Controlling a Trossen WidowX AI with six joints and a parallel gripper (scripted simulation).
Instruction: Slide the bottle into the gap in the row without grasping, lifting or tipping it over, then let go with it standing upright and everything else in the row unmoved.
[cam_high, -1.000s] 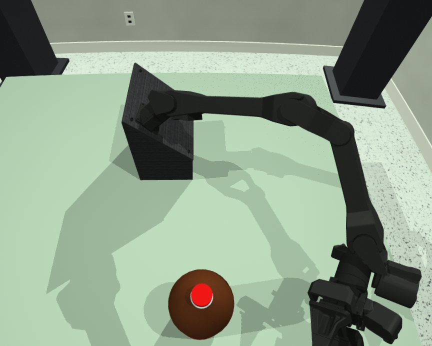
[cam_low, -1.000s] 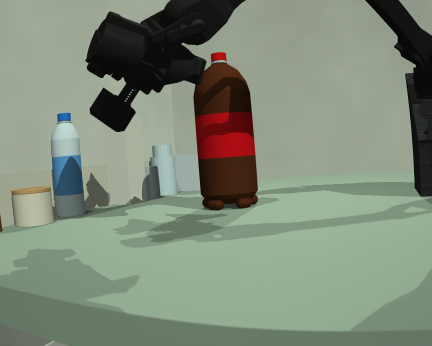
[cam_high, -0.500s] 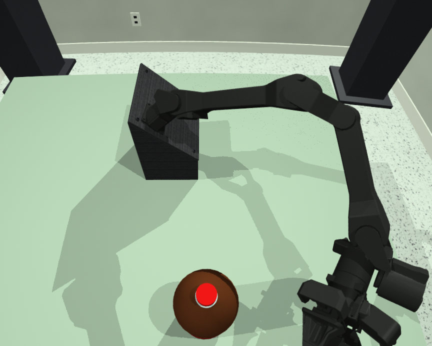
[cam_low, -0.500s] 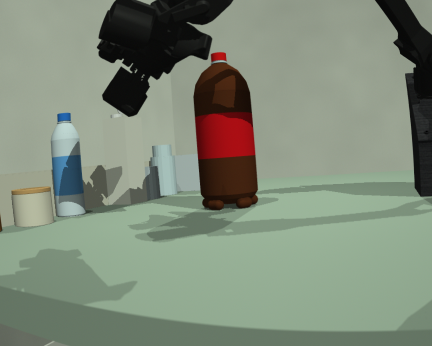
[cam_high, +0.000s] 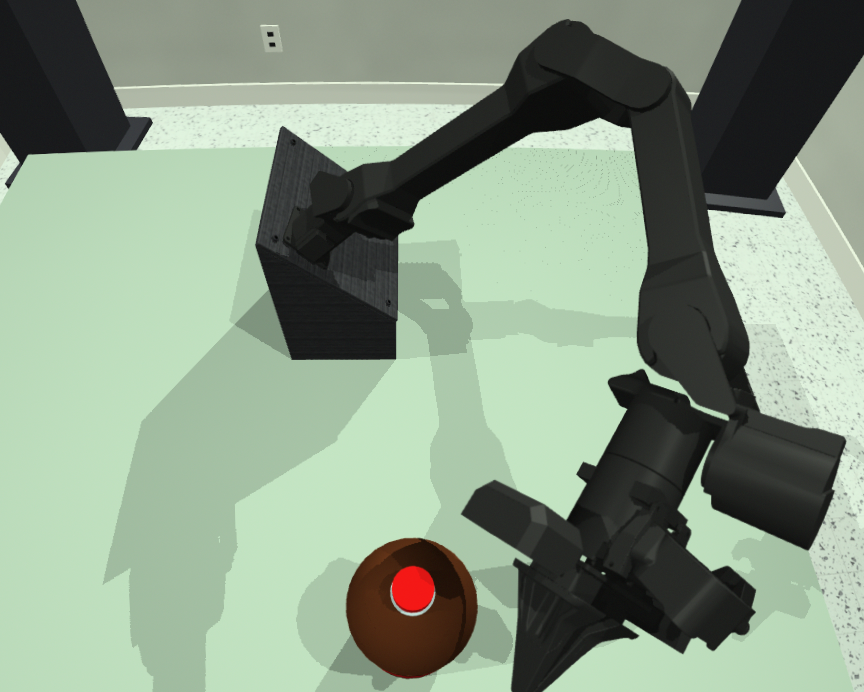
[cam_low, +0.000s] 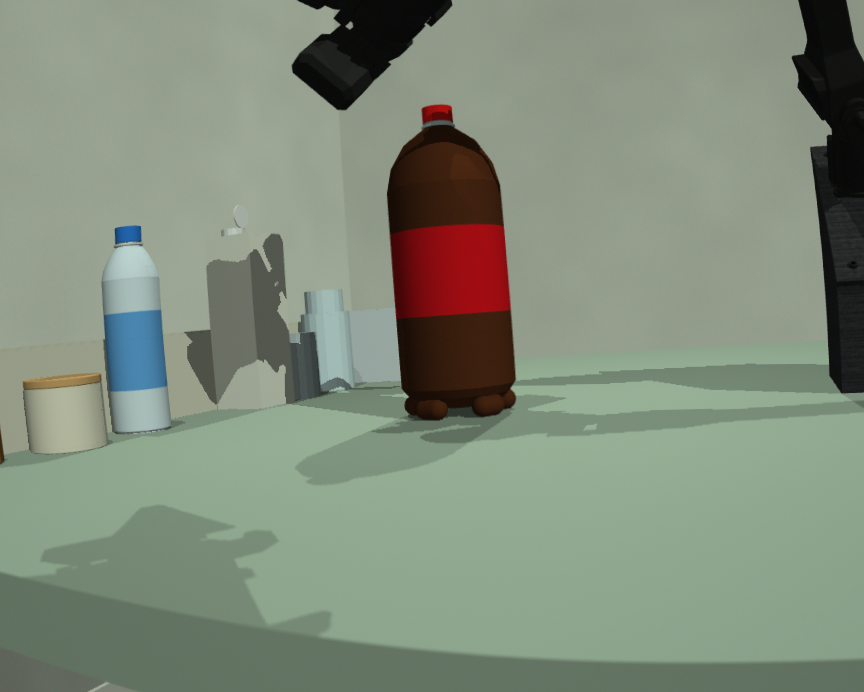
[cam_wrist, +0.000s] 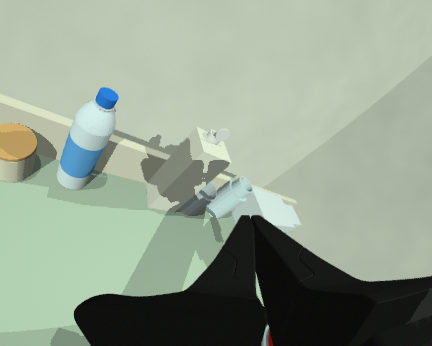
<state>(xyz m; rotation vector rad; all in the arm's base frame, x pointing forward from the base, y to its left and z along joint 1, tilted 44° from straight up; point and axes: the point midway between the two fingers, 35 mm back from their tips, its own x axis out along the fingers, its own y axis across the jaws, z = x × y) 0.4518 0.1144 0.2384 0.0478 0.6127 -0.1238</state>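
The brown cola bottle is 19 cm below my hand, 9 cm to the right of it and 3 cm behind it. From my hand the other things lie so: cream canister: 31 cm below, 25 cm ahead, 17 cm to the left; then blue-labelled water bottle: 27 cm ahead, 24 cm below, 6 cm to the left; then french press: 39 cm to the left, 21 cm below, 21 cm ahead.
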